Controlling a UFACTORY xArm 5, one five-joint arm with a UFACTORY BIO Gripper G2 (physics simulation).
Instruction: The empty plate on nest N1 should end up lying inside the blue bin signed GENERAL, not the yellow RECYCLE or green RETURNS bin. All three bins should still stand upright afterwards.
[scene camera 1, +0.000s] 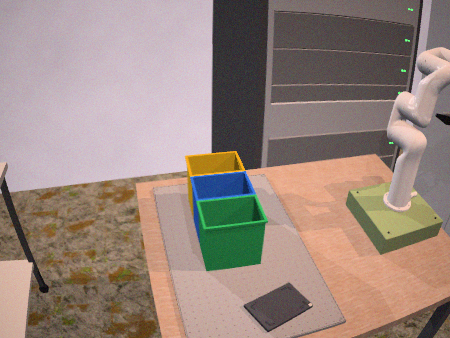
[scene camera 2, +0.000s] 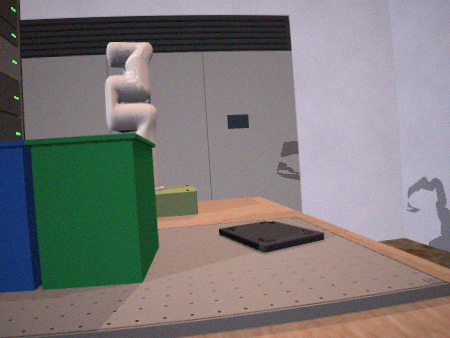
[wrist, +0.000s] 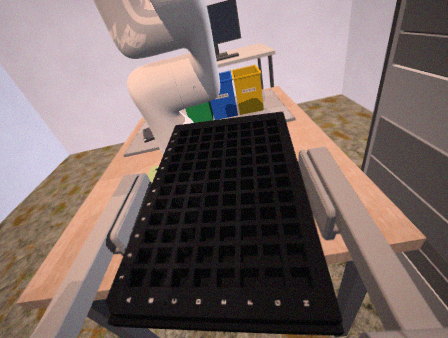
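Observation:
My gripper is shut on the black plate, its fingers along the plate's long sides. The plate's grid of wells looks empty. Plate and gripper are beyond the arm's base, far from the bins; a dark corner of the plate shows at the right edge in scene camera 1. The blue bin stands upright between the green bin and the yellow bin. The dark nest on the mat holds no plate.
The arm's green base block stands on the wooden table. The perforated mat lies under the bins and nest. A tall rack cabinet is behind the table. A side desk with a monitor is beyond the bins.

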